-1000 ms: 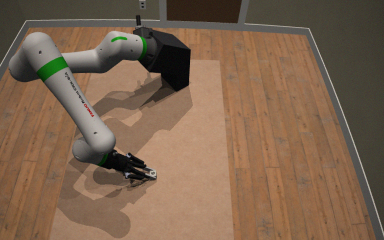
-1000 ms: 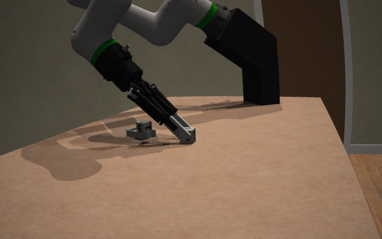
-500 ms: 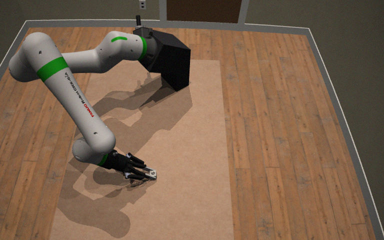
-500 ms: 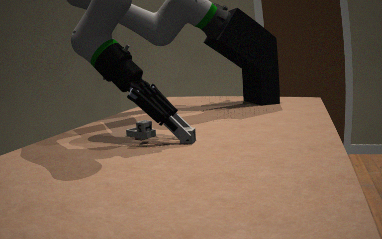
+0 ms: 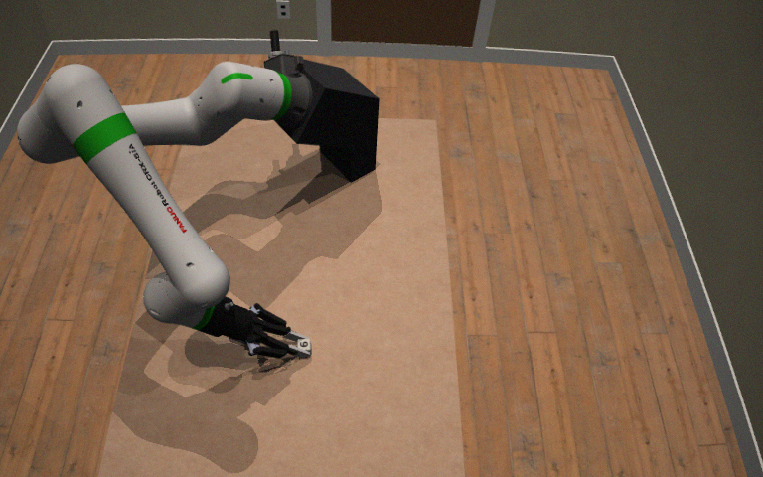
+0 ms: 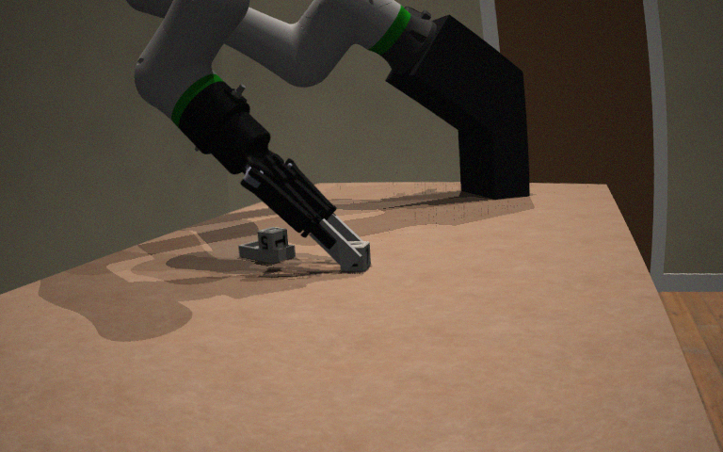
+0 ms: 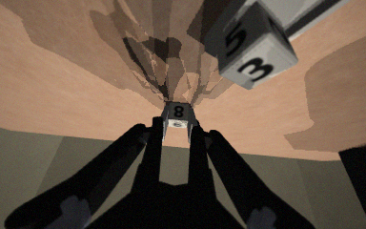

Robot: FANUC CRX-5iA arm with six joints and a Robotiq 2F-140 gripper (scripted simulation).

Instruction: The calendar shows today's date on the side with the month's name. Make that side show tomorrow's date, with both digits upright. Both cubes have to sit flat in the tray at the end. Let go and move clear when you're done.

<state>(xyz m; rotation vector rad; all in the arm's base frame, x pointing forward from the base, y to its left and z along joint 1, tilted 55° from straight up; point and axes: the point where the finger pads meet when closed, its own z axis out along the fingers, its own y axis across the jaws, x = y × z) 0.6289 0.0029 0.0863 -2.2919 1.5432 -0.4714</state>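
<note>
Now: hand 2 cm to the right of the grey number cube and 2 cm above it. From my hand the other things lie so: grey calendar tray 6 cm behind, 13 cm to the right, 3 cm below.
</note>
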